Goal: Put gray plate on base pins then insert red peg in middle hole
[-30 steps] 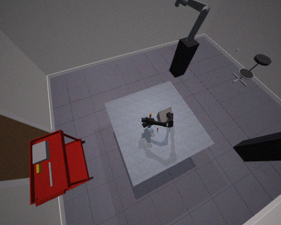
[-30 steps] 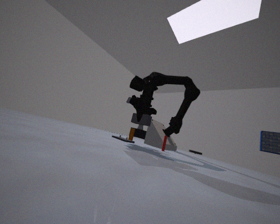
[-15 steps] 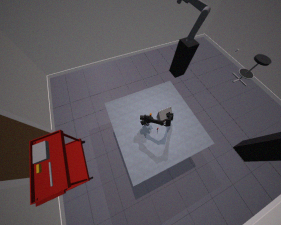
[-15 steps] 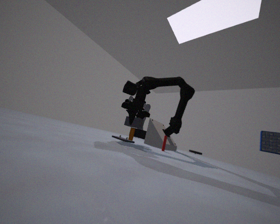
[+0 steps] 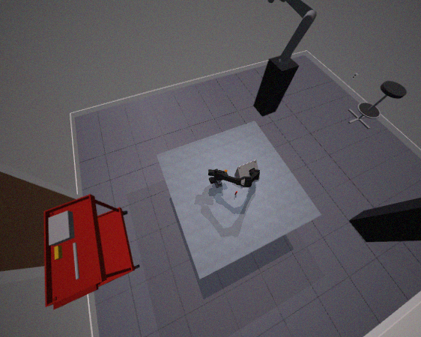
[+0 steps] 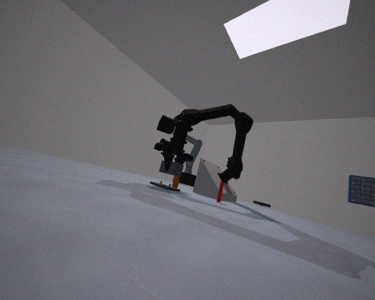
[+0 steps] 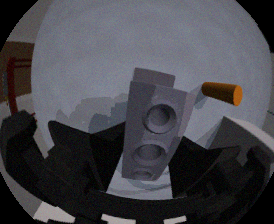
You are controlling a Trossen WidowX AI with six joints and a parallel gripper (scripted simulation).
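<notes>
Now: the dark flat base 10 mm to the right of my gripper tip and 60 mm below it. Round my gripper tip: orange pin: 120 mm behind, 60 mm to the right, 30 mm below; gray plate: 30 mm above; red peg: 110 mm behind, 190 mm to the left, 30 mm below.
</notes>
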